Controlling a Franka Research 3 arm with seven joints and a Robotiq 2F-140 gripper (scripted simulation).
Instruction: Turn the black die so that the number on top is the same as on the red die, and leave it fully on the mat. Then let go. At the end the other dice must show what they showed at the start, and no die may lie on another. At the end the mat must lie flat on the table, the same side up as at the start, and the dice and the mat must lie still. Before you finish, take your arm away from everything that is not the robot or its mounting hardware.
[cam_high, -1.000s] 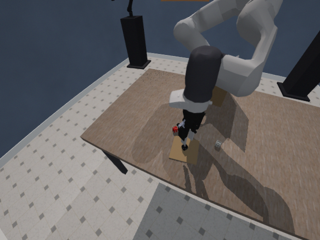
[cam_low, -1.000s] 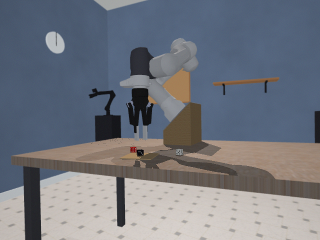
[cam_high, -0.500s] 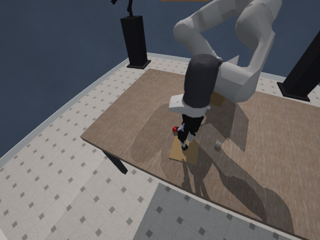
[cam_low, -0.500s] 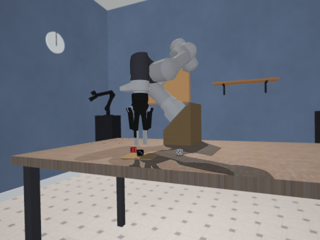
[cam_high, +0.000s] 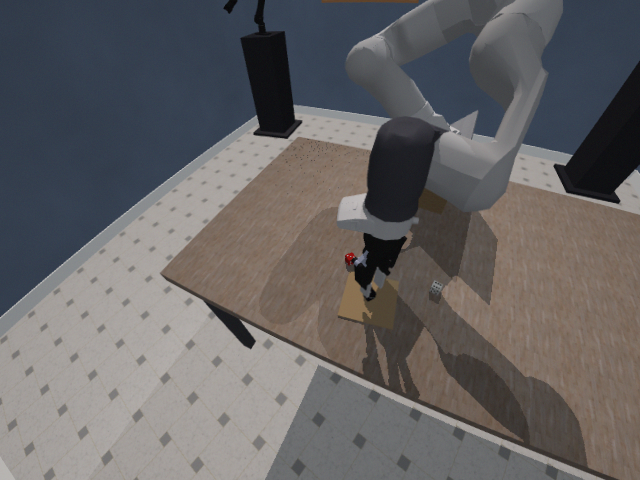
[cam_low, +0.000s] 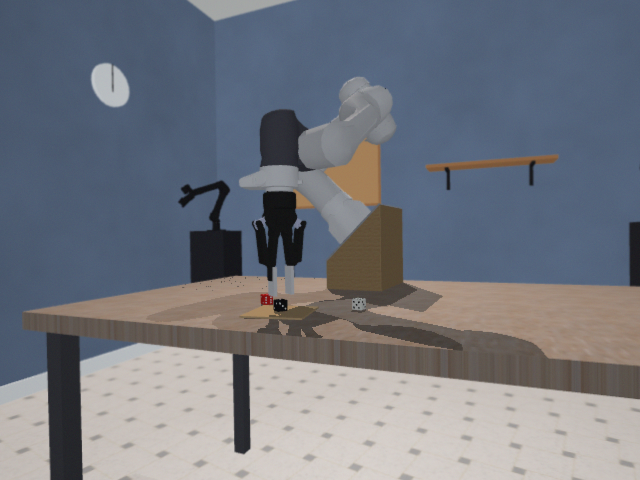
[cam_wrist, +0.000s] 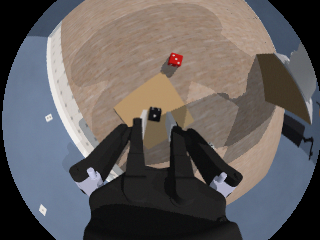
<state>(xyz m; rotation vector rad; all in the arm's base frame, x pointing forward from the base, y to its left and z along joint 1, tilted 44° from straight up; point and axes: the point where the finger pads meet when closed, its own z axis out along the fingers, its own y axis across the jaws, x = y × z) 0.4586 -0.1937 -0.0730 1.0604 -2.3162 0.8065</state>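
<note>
The black die is 60 mm below my hand. Round my hand: white die 70 mm behind, 170 mm to the left, 60 mm below; then red die 100 mm behind, 80 mm to the right, 60 mm below; then tan mat 10 mm ahead, 70 mm below.
</note>
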